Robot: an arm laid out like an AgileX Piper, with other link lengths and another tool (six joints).
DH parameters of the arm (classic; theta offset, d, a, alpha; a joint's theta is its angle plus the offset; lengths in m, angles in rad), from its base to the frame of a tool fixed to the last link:
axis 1: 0 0.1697 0 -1.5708
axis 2: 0.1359 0 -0.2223 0
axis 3: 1.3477 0 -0.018 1.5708
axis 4: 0 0.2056 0 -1.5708
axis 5: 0 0 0 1.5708
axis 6: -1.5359 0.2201 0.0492 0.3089
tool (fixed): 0 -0.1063 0 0
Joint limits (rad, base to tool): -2.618..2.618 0..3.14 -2.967..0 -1.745..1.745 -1.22..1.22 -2.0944..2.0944
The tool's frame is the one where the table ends.
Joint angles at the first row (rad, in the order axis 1, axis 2, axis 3, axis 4, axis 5, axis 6):
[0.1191 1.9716 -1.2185 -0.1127 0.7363 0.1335]
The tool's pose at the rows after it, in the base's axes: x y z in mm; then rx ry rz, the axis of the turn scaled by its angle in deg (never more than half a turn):
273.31 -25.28 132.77 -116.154 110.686 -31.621
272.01 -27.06 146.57 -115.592 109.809 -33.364
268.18 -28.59 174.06 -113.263 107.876 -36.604
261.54 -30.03 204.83 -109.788 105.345 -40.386
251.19 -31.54 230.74 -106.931 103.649 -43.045
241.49 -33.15 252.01 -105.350 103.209 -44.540
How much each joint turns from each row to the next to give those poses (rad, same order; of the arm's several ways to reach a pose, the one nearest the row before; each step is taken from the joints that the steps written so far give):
[-0.0013 -0.0115 0.0000 -0.0192 0.0232 0.0021]
[-0.0011 -0.0484 0.0010 -0.0113 0.0242 0.0010]
[0.0001 -0.1006 0.0009 -0.0072 0.0399 0.0001]
[-0.0001 -0.1167 0.0000 -0.0036 0.0363 0.0000]
[0.0001 -0.1036 0.0000 0.0000 0.0436 0.0000]
[0.0000 -0.0703 -0.0223 -0.0008 0.0649 0.0000]

